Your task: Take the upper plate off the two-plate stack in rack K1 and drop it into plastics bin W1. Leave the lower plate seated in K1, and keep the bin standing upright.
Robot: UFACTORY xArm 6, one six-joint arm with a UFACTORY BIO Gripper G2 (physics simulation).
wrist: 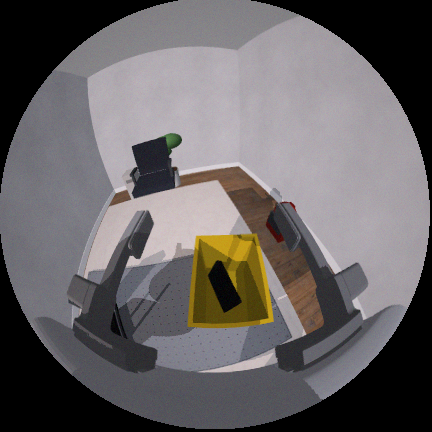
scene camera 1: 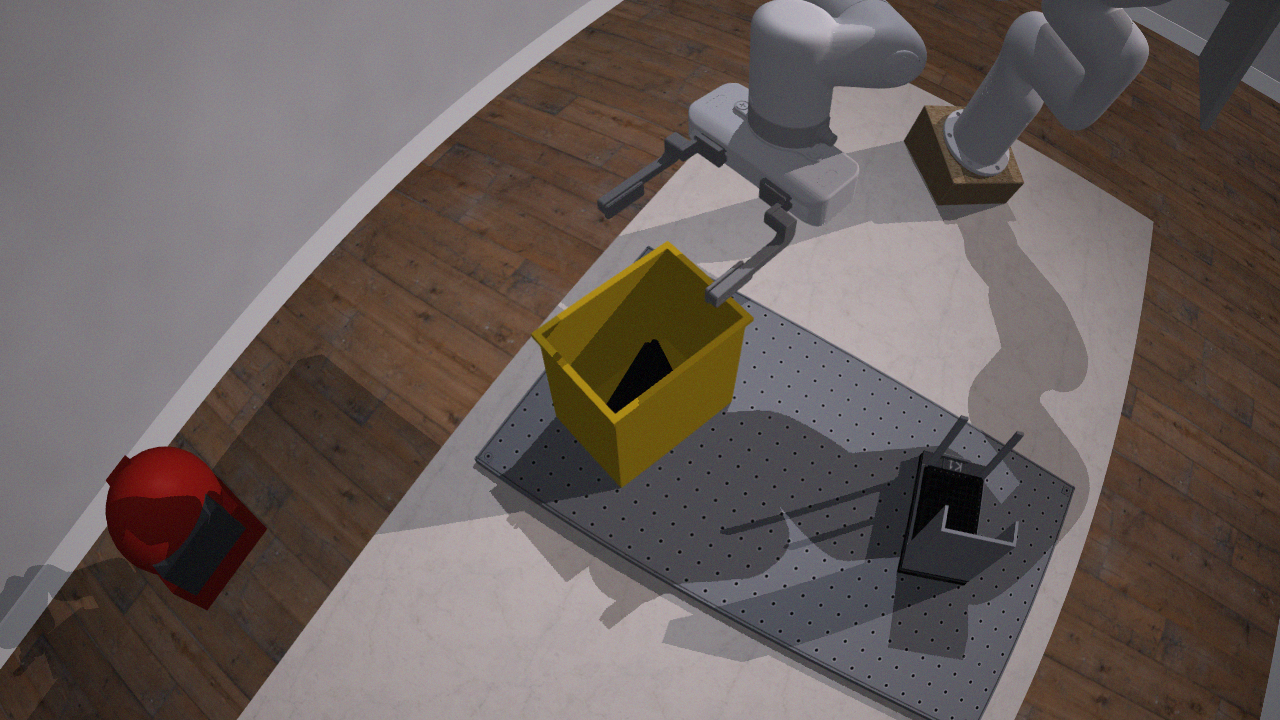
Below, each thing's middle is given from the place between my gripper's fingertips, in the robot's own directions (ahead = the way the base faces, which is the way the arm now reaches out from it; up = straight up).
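Labels:
The black gridded plate (scene camera 1: 650, 365) is 10 mm to the right of my gripper, 10 mm ahead of it and 270 mm below it. As for the yellow bin W1 (scene camera 1: 587, 349), my gripper is 20 mm to the left of it, 10 mm past it and 230 mm above it. Going by their middles, the yellow bin W1 is the nearest to my gripper of the things named here.

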